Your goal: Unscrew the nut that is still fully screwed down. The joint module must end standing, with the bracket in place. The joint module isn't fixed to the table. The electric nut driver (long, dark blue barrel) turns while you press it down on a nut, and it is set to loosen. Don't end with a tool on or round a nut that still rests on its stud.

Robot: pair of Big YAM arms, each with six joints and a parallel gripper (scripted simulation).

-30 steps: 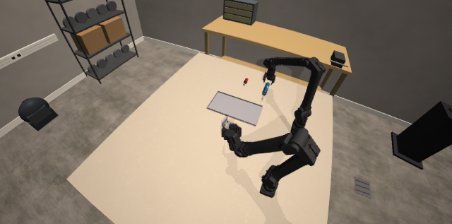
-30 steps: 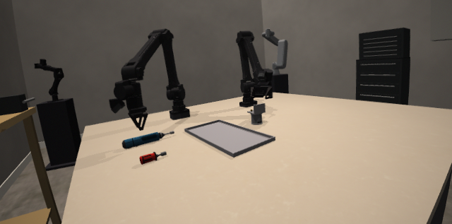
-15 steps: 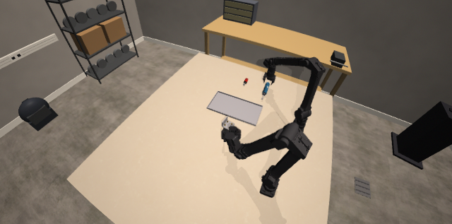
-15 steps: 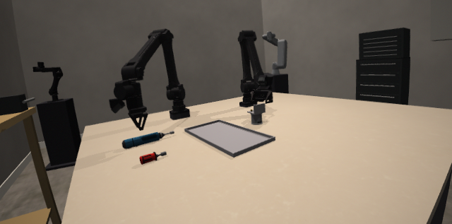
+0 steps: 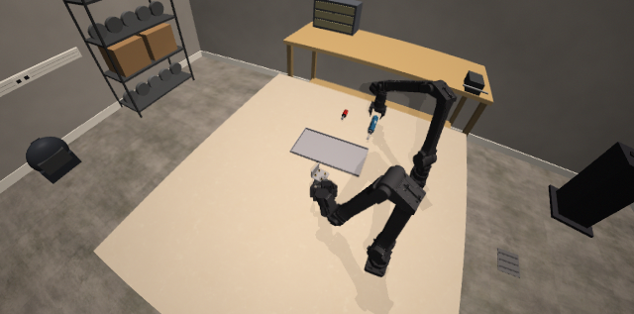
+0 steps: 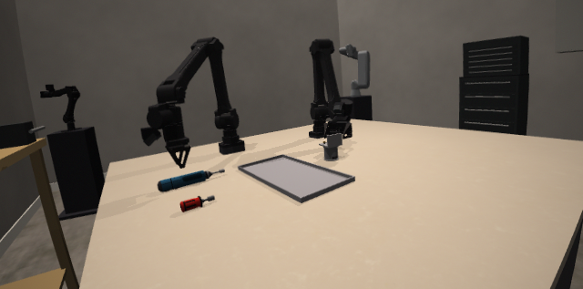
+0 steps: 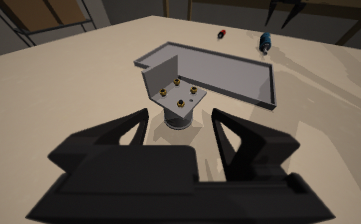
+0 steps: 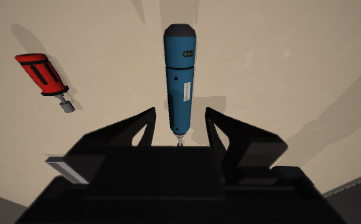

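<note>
Right now my left hand is 4 cm to the left of the bracket, 4 cm short of it and 1 cm above it. The rest, counted from my left hand: red-handled tool (59 cm to the right, 20 cm ahead, 7 cm below); grey tray (26 cm to the right, 11 cm ahead, 8 cm below); joint module (5 cm below, 4 cm to the right, 4 cm ahead).
</note>
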